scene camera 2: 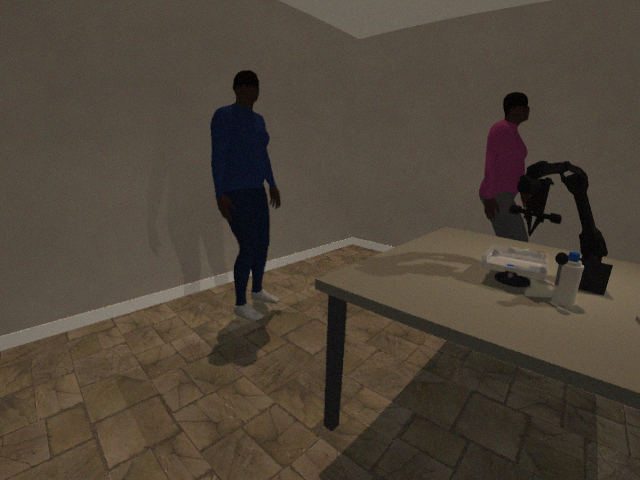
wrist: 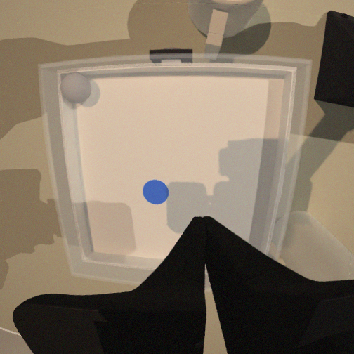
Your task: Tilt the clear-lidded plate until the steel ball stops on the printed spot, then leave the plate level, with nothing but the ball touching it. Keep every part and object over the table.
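The clear-lidded plate [scene camera 2: 522,267] [wrist: 175,266] stands on a dark round base [scene camera 2: 511,279] on the table; in the scene view it looks slightly tilted, though how much is hard to tell. In the wrist view the grey steel ball [wrist: 75,88] is in the plate's top left corner, apart from the blue printed spot [wrist: 155,192], which lies left of and below the middle. My gripper [scene camera 2: 530,233] [wrist: 201,224] is shut and empty. It hangs above the plate, and its tips overlap the plate's lower part in the wrist view.
A white bottle with a blue cap [scene camera 2: 567,283] stands on the table [scene camera 2: 392,281] beside the plate. A dark ball-topped post [scene camera 2: 561,258] shows next to the bottle. The arm's base [scene camera 2: 595,277] is behind them. Two people [scene camera 2: 241,149] [scene camera 2: 504,160] stand beyond the table.
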